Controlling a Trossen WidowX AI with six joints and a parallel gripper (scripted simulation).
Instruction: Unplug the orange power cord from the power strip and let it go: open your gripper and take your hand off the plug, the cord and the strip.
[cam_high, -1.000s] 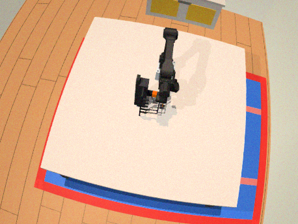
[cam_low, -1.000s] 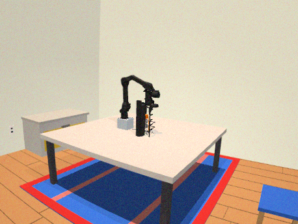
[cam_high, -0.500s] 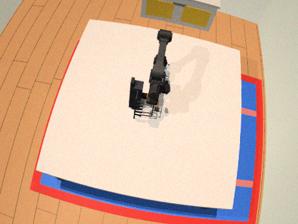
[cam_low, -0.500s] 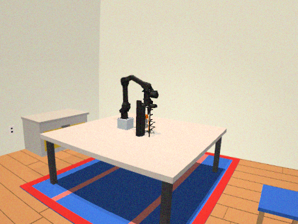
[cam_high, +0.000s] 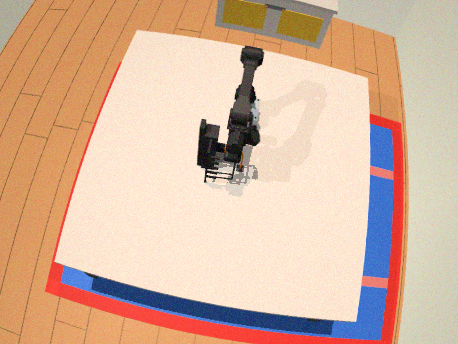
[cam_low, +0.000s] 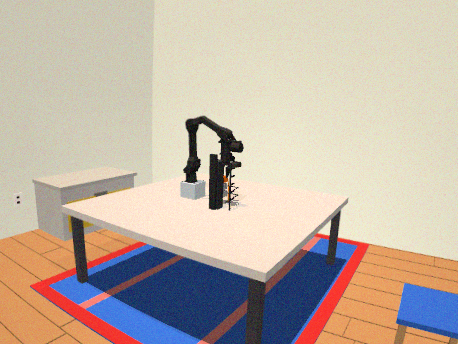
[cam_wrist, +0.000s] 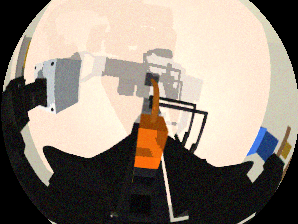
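My gripper tip is now 3 cm to the left of the orange plug. Round my gripper tip: black power strip (10 cm to the right, 2 cm below).
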